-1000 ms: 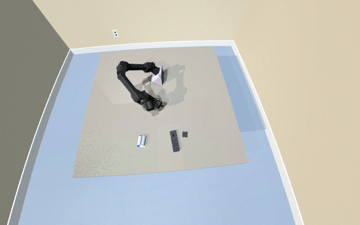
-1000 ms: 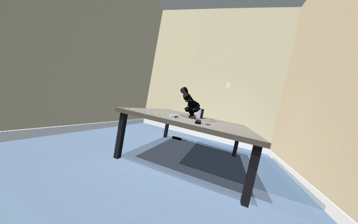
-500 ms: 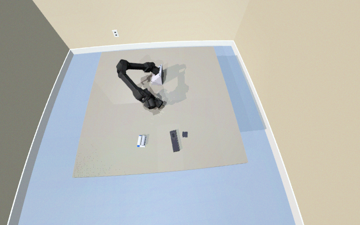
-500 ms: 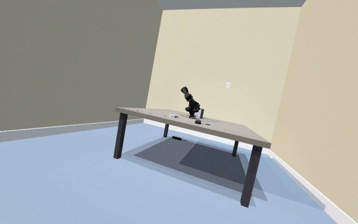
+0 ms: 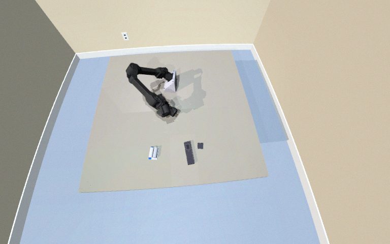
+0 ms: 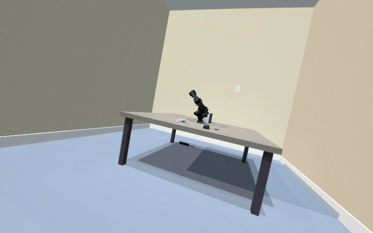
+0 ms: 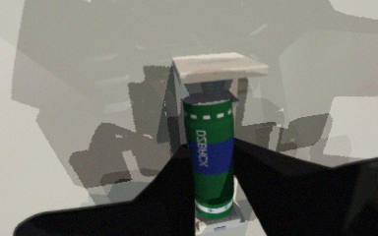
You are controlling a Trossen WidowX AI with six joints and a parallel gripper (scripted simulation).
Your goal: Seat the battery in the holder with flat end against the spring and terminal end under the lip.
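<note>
Now: the battery 10 mm above my gripper tip. From my gripper tip the other things lie so: black remote battery door 270 mm to the left, 270 mm ahead, 10 mm below; then black remote control 330 mm ahead, 190 mm to the left; then screwdriver 360 mm ahead, 200 mm below, 60 mm to the left.
</note>
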